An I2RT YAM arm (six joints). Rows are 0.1 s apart.
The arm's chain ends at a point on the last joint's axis. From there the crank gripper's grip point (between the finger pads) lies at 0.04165 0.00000 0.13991 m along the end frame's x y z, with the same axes.
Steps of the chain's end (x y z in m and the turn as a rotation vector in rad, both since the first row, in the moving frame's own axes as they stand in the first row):
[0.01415, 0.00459, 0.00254, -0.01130, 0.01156, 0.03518]
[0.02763, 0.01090, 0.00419, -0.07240, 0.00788, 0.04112]
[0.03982, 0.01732, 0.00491, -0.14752, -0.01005, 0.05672]
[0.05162, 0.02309, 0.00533, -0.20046, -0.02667, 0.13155]
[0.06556, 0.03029, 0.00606, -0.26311, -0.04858, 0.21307]
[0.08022, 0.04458, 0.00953, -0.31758, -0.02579, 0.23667]
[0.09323, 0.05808, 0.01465, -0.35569, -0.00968, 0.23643]
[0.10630, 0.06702, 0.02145, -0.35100, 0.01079, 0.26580]
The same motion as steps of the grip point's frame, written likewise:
[0.01571, 0.00766, 0.00203, -0.01130, 0.01156, 0.03518]
[0.02849, 0.02274, 0.00343, -0.07240, 0.00788, 0.04112]
[0.03777, 0.04022, 0.00363, -0.14752, -0.01005, 0.05672]
[0.04572, 0.05616, 0.00304, -0.20046, -0.02667, 0.13155]
[0.05403, 0.07464, 0.00193, -0.26311, -0.04858, 0.21307]
[0.07035, 0.09720, 0.00202, -0.31758, -0.02579, 0.23667]
[0.08497, 0.11581, 0.00459, -0.35569, -0.00968, 0.23643]
[0.09989, 0.12539, 0.01062, -0.35100, 0.01079, 0.26580]

